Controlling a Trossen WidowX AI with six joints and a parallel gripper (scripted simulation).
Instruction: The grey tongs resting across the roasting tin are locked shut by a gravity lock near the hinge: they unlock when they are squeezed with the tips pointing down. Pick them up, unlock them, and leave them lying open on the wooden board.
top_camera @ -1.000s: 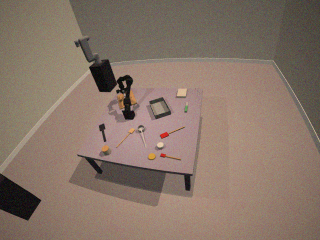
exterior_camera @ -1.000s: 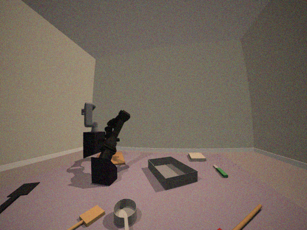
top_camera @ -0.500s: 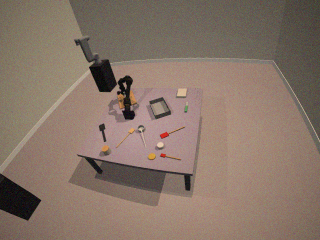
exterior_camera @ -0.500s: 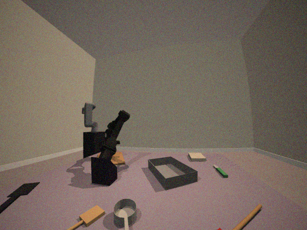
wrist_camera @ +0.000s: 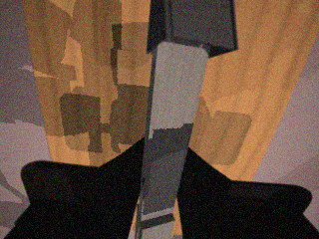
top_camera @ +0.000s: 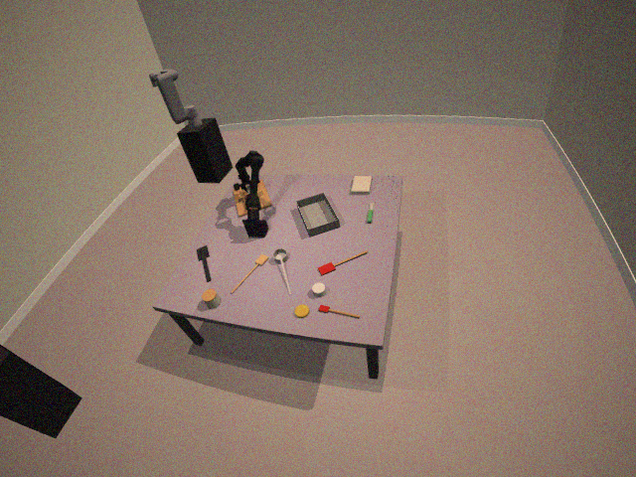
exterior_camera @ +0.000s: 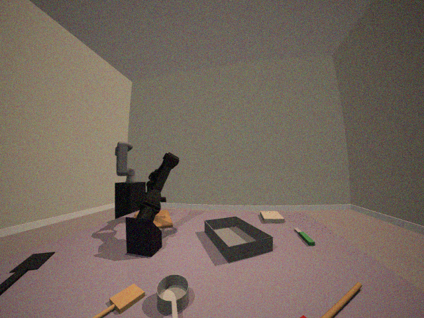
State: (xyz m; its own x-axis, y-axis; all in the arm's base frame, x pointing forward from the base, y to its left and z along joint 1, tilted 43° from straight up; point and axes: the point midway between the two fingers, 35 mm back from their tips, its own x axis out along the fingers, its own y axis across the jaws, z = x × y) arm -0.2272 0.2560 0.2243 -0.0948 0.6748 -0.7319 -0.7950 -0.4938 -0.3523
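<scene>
The wooden board lies 40 mm below my gripper tip. The rest, counted from my gripper tip: roasting tin: 560 mm ahead, 140 mm to the right, 20 mm below; then beige block: 760 mm ahead, 210 mm to the left, 30 mm below.
</scene>
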